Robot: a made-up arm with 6 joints.
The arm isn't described. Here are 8 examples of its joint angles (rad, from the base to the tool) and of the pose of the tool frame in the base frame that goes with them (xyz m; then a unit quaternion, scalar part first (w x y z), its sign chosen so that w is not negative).
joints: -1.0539 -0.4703 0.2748 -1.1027 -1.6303 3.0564
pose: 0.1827 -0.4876 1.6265 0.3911 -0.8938 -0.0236 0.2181
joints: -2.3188 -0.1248 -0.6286 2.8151 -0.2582 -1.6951
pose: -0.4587 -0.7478 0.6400 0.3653 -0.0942 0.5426 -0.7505
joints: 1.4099 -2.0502 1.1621 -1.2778 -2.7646 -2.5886
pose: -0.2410 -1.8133 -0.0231 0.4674 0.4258 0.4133 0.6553
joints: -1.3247 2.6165 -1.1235 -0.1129 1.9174 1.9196
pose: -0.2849 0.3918 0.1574 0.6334 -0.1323 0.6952 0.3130
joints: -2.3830 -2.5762 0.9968 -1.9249 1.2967 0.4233
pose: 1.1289 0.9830 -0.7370 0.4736 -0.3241 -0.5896 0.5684
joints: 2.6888 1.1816 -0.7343 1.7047 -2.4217 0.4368
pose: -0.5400 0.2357 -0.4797 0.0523 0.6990 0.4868 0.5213
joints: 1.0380 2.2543 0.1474 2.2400 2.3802 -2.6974
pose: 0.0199 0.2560 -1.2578 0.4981 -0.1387 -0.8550 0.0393
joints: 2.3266 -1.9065 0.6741 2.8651 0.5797 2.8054
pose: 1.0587 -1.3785 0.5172 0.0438 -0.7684 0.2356 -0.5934
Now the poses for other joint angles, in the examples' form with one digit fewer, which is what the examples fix.
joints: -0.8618 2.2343 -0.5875 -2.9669 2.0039 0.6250
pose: -0.099 0.391 -0.558 0.398 0.566 -0.521 0.500
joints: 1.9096 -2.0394 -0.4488 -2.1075 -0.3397 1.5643
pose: 0.118 -0.614 0.960 0.118 0.618 -0.354 0.692
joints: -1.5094 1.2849 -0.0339 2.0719 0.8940 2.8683
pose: 0.163 -1.223 -0.490 0.084 0.910 0.170 -0.369
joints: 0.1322 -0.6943 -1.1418 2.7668 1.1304 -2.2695
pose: 0.427 0.228 0.514 0.677 -0.173 0.595 0.397
